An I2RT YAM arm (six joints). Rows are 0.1 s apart.
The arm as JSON. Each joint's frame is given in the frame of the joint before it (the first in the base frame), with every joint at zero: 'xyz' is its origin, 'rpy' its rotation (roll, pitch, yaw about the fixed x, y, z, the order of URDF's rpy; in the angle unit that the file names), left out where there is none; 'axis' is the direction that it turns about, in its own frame. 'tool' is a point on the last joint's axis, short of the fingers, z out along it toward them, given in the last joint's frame.
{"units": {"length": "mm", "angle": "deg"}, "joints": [
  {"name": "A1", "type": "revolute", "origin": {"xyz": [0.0, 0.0, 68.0]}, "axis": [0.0, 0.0, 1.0]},
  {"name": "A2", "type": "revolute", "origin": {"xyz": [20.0, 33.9, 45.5]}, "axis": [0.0, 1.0, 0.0]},
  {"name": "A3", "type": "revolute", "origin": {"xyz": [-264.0, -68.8, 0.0]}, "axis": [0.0, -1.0, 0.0]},
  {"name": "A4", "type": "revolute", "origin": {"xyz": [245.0, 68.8, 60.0]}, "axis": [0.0, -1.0, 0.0]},
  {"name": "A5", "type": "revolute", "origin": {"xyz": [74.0, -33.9, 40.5]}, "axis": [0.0, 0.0, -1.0]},
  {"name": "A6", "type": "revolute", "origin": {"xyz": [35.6, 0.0, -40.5]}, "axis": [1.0, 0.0, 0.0]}
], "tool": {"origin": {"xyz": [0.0, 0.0, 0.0], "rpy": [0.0, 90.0, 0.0]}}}
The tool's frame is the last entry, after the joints.
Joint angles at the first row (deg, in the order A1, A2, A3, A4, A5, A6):
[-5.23, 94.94, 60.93, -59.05, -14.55, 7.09]
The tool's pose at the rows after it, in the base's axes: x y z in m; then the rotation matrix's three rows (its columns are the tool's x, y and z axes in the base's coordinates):
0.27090 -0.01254 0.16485; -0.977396 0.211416 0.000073; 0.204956 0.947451 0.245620; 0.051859 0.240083 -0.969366
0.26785 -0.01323 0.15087; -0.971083 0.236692 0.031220; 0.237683 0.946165 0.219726; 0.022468 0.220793 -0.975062
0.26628 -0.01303 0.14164; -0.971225 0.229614 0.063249; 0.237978 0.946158 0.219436; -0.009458 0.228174 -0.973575
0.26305 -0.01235 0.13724; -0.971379 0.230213 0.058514; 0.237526 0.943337 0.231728; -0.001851 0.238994 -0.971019
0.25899 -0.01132 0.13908; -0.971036 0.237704 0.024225; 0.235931 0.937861 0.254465; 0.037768 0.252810 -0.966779
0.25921 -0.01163 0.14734; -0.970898 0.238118 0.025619; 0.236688 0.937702 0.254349; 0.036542 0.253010 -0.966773
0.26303 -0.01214 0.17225; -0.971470 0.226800 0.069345; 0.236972 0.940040 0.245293; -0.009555 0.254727 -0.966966
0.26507 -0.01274 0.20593; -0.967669 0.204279 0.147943; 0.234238 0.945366 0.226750; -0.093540 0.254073 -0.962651
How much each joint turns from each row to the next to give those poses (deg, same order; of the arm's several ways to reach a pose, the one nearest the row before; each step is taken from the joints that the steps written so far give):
[0.74, 0.06, -3.83, 5.82, 0.38, 0.48]
[-0.02, 0.00, -3.47, 5.42, 1.37, 1.91]
[0.00, 0.00, -2.43, 4.30, -0.13, 0.02]
[0.00, 0.00, -1.18, 0.86, -0.70, 0.00]
[0.00, -0.24, 0.20, -2.56, -1.18, -0.05]
[-0.07, -0.96, 1.11, -2.01, 0.00, -0.02]
[0.00, -2.78, 3.35, -3.50, 0.33, 0.00]
[0.00, -3.91, 4.06, -3.26, 0.72, -0.17]

